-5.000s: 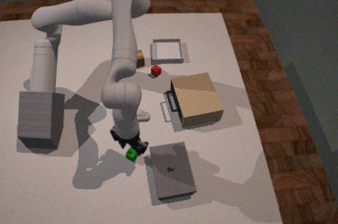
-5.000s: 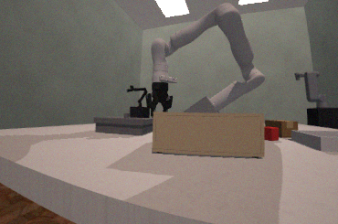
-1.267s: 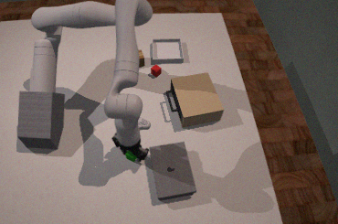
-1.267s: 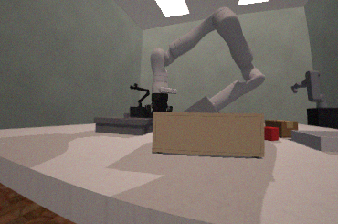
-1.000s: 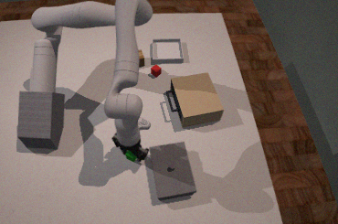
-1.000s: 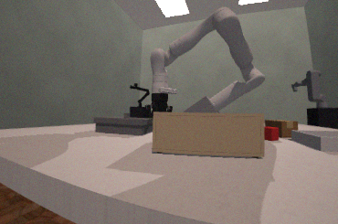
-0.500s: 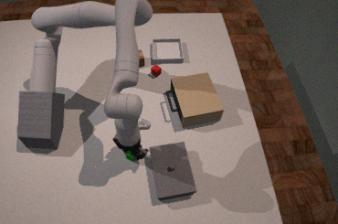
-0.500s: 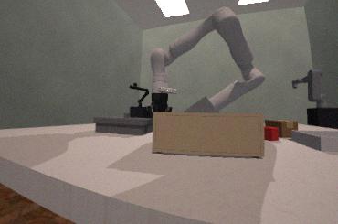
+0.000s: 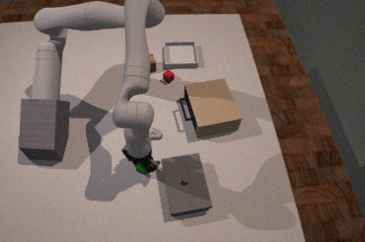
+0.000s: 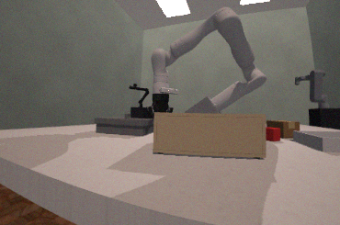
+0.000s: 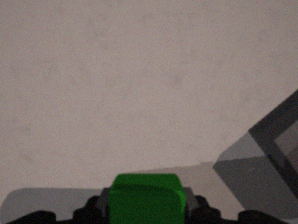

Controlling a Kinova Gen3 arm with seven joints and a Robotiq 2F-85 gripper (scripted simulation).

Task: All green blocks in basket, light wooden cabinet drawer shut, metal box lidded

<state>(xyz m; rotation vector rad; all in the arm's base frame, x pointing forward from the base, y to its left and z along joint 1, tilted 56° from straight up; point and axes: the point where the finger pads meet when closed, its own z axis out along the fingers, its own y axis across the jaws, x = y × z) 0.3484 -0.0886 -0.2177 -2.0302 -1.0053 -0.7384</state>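
Now: the basket 540 mm to the left of my hand, 180 mm ahead of it and 10 mm below it. From my hand the other things lie so: metal box 140 mm ahead, 80 mm to the right, 10 mm above; light wooden cabinet 260 mm ahead, 220 mm to the left, 20 mm above; red block 410 mm to the left, 120 mm ahead.
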